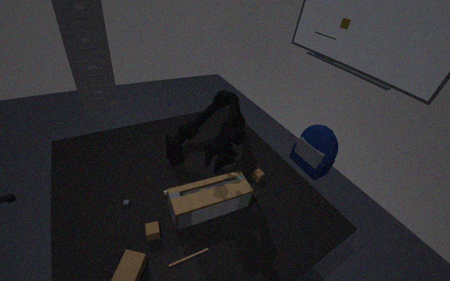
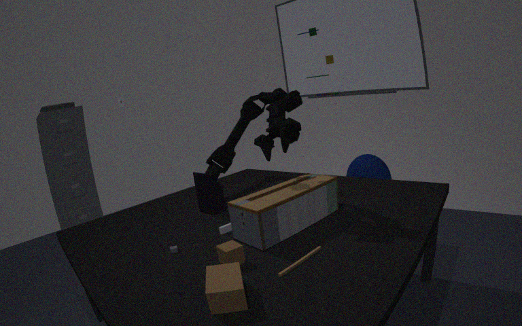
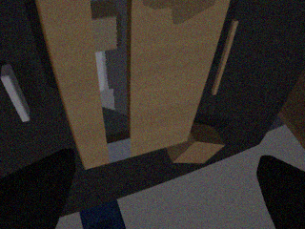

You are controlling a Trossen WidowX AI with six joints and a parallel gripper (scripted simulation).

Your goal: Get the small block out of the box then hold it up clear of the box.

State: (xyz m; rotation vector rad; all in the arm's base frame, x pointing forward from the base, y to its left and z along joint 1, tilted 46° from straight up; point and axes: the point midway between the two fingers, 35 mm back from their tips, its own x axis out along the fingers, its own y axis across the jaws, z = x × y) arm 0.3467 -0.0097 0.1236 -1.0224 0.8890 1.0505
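The tan block is 15 cm below my gripper tip and 2 cm to the right of it. The rest, counted from my gripper tip: thin stick: 23 cm below, 23 cm ahead, 17 cm to the right; then tan box: 39 cm to the right, 21 cm below, 21 cm ahead; then tan cube: 28 cm to the right, 21 cm below, 8 cm ahead.
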